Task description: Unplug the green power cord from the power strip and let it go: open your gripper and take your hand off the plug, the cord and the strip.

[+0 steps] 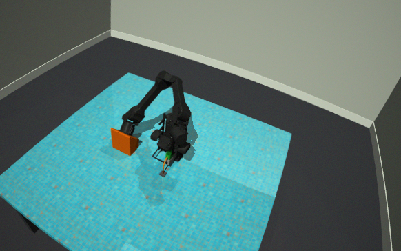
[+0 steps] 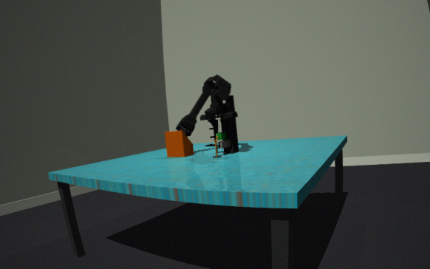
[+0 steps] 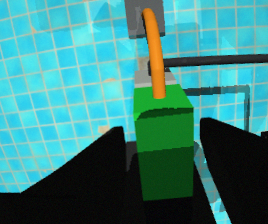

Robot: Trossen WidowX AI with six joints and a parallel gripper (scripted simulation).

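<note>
My gripper tip is 30 mm to the right of the green plug.
</note>
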